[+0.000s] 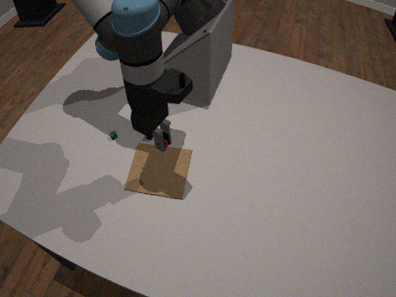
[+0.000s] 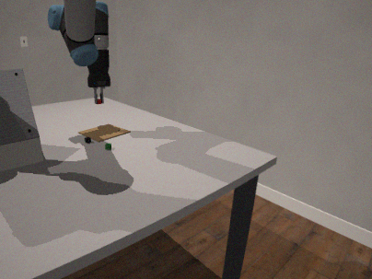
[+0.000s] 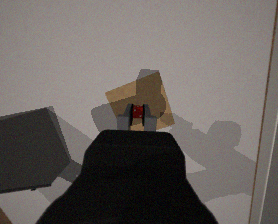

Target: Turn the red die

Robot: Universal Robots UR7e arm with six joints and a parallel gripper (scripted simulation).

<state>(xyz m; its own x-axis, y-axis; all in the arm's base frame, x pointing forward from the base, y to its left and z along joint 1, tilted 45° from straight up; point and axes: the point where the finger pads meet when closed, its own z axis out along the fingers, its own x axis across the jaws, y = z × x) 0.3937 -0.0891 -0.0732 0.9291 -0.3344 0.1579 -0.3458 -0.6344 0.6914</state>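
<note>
Right now the tan mat is 120 mm below my hand and 20 mm to the right of it. Also, from my hand: green die 170 mm to the right, 120 mm below, 80 mm behind; black die 120 mm below, 100 mm behind, 70 mm to the right; red die 10 mm below.
</note>
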